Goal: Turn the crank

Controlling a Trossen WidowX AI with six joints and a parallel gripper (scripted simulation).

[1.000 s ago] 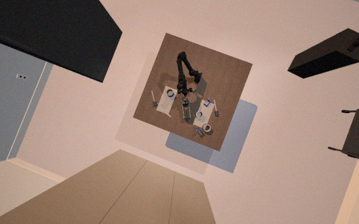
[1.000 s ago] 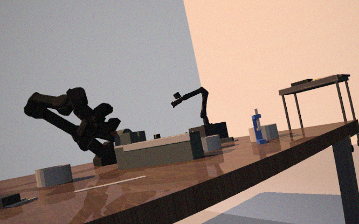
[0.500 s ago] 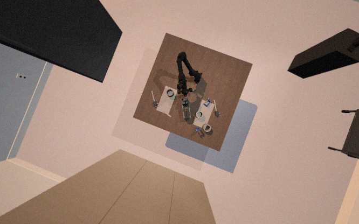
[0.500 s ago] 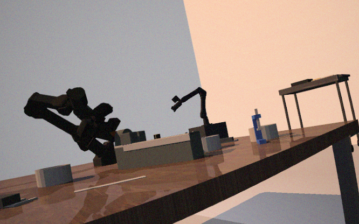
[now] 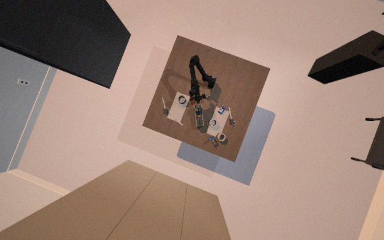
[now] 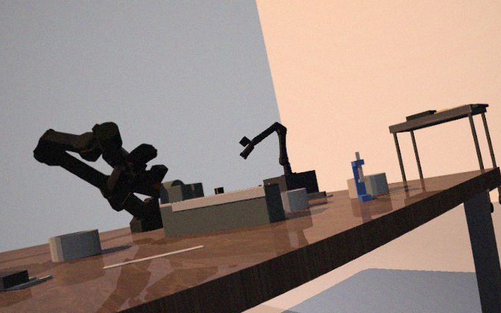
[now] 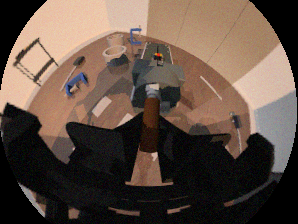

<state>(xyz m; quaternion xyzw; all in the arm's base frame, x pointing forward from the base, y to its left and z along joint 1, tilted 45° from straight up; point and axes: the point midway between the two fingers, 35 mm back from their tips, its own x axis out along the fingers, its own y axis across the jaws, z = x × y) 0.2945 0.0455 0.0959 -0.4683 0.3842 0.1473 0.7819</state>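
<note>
My gripper tip is now 2 cm below the crank handle, 1 cm to the left of it and 1 cm past it. From my gripper tip the other things lie so: red pointer: 14 cm ahead, 9 cm to the left, 1 cm below; thin white rod: 32 cm ahead, 12 cm to the right, 9 cm below.
</note>
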